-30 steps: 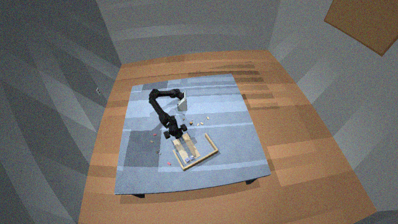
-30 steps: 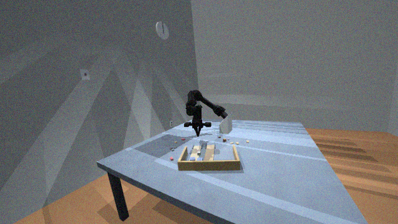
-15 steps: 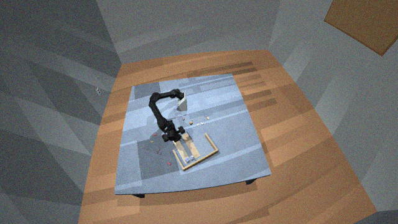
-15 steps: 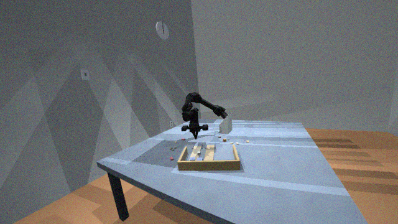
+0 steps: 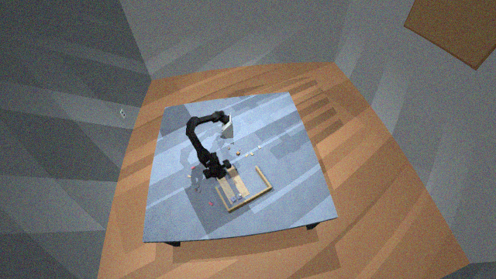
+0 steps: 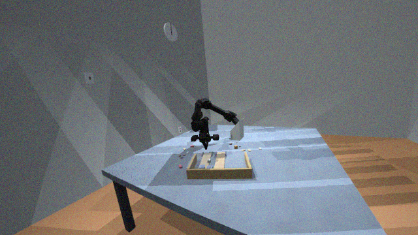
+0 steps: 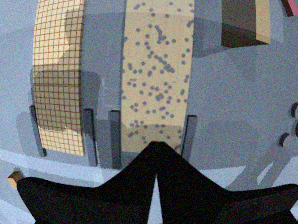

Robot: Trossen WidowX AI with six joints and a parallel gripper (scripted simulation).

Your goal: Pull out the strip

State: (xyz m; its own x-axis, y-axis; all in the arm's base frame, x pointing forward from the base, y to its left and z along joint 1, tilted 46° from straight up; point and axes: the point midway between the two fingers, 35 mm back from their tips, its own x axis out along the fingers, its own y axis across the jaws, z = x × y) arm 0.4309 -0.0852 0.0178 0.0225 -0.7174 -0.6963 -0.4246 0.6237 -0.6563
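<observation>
The speckled tan strip is 8 cm ahead of my gripper tip, 4 cm to the left of it and 4 cm below it.
</observation>
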